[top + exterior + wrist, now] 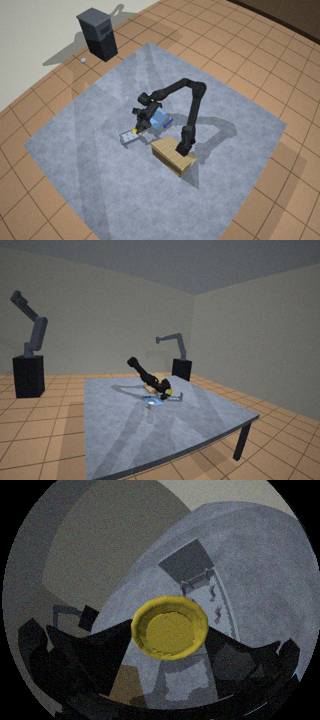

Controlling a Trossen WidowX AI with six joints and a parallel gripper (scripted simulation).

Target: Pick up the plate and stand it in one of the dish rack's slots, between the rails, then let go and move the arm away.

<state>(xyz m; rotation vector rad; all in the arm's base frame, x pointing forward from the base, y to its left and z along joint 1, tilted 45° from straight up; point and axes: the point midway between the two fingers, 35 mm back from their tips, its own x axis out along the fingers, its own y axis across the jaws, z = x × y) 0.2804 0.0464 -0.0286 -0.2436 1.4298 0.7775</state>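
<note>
My gripper tip is 40 mm short of the grey dish rack, 40 mm above it and 30 mm to the right of it. Round my gripper tip: light blue mat: 180 mm to the right, 60 mm below, 20 mm ahead; blue spoon: 190 mm to the right, 80 mm behind, 60 mm below; yellow plate: 10 mm to the right.
</note>
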